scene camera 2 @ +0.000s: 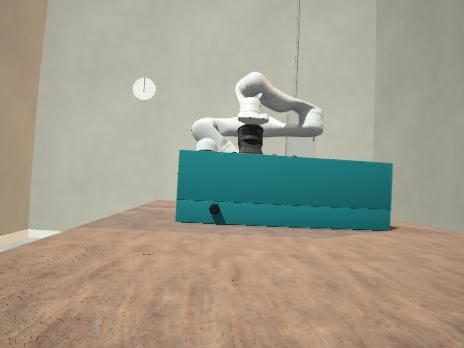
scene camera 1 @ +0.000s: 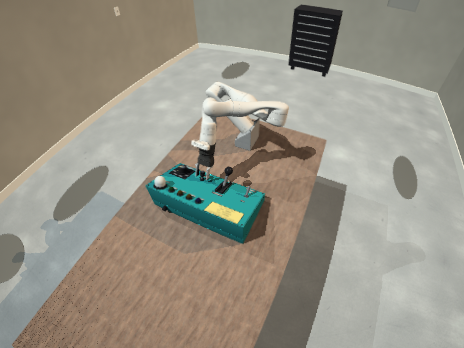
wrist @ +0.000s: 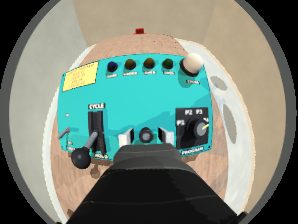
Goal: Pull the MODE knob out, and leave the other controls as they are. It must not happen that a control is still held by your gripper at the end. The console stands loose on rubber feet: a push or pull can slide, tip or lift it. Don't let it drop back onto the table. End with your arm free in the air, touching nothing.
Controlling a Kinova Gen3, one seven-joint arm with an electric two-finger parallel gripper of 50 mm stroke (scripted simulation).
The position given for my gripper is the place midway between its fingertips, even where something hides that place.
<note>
I see my gripper (wrist: 146, 133) and a teal console (scene camera 2: 244, 189).
The teal console is seen too in the wrist view (wrist: 142, 92).
</note>
